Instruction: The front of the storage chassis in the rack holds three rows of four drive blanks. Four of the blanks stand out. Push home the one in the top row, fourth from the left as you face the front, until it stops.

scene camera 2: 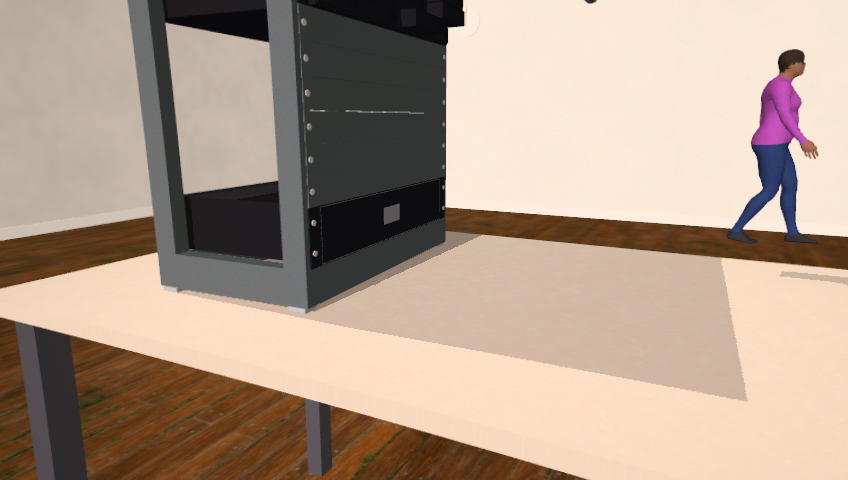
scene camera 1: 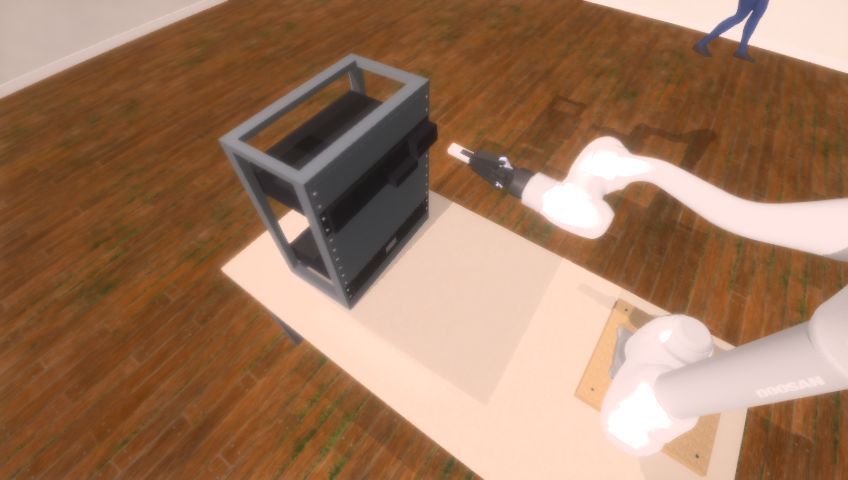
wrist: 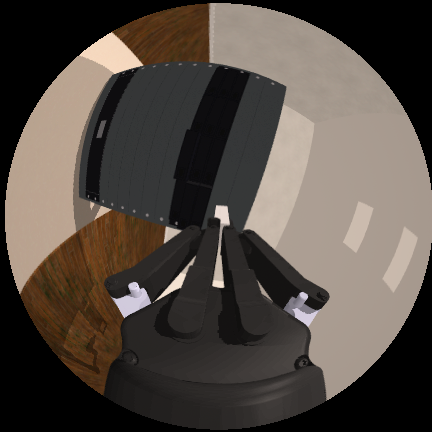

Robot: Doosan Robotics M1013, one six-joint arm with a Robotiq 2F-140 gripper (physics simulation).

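Places are measured from the arm's base along level axes (x ahead, y left, z up), in millimetres.
Pixels of known places: gripper, between the fingertips: (scene camera 1: 450, 148) (wrist: 220, 214).
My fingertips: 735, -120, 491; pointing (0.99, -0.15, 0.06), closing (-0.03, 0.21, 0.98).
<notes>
Ahead of a thing's pixels: the offset from my fingertips to its top centre, as dx, dy, dz. "spot": to the spot under its first point. Level surfaces: height alone.
The storage chassis @(spot: +163, +236, -77) (scene camera 1: 357, 205) (wrist: 220, 110) is a black band across the upper part of the grey rack (scene camera 1: 261, 148) (scene camera 2: 292, 148). In scene camera 1, dark blocks stand out at its right end @(spot: +97, -50, -25) (scene camera 1: 426, 135) and lower down, left of that end @(spot: +114, +72, -76) (scene camera 1: 402, 172). The top-row, fourth blank @(+156, -59, -19) (wrist: 201, 201) lies in the dark area near the fingertips in the wrist view; how far it stands out is unclear. In scene camera 2 the chassis's upper part is cut off. My gripper (scene camera 1: 466, 155) (wrist: 220, 214) is shut and empty, with a white tip, apart from the chassis front.
The rack stands on a pale table @(dz -525) (scene camera 1: 511, 279) (scene camera 2: 535, 380). A lower black unit (scene camera 1: 390, 245) (scene camera 2: 357, 228) with a light label sits at the rack's foot. Plain grey panels lie above and below the chassis. The arm base stands on a wooden board (scene camera 1: 595, 371). A person (scene camera 2: 776, 118) is in the background.
</notes>
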